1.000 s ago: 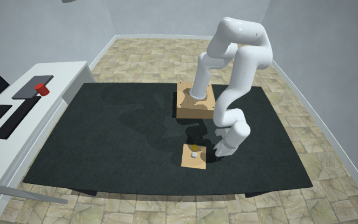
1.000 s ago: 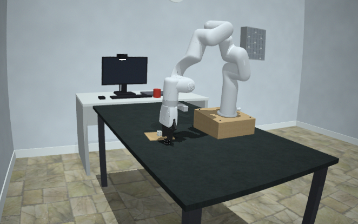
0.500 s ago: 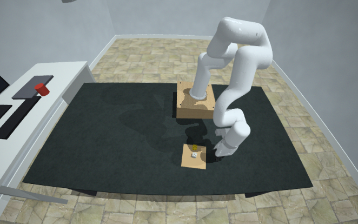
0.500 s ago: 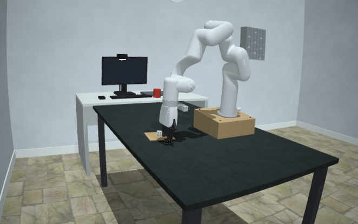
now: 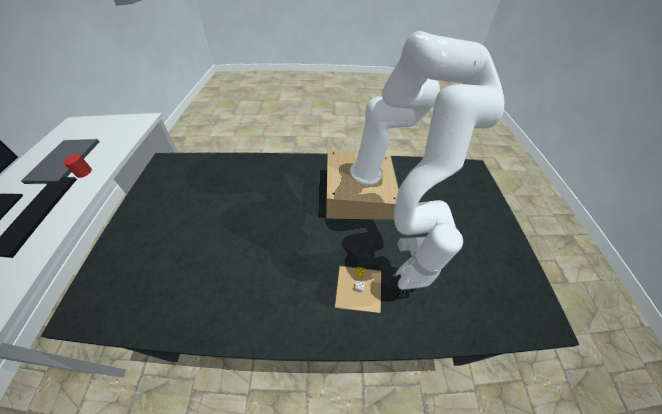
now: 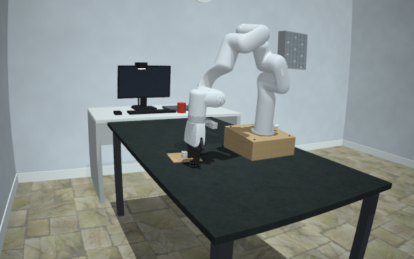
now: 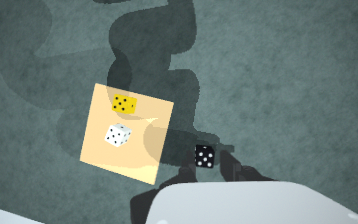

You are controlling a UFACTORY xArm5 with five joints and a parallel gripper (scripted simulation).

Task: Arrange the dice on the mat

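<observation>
Right now the black die is 40 mm below my hand. From my hand the other things lie so: tan mat (30 mm behind, 130 mm to the right, 50 mm below); then yellow die (80 mm behind, 120 mm to the right, 30 mm below); then white die (30 mm behind, 130 mm to the right, 30 mm below).
</observation>
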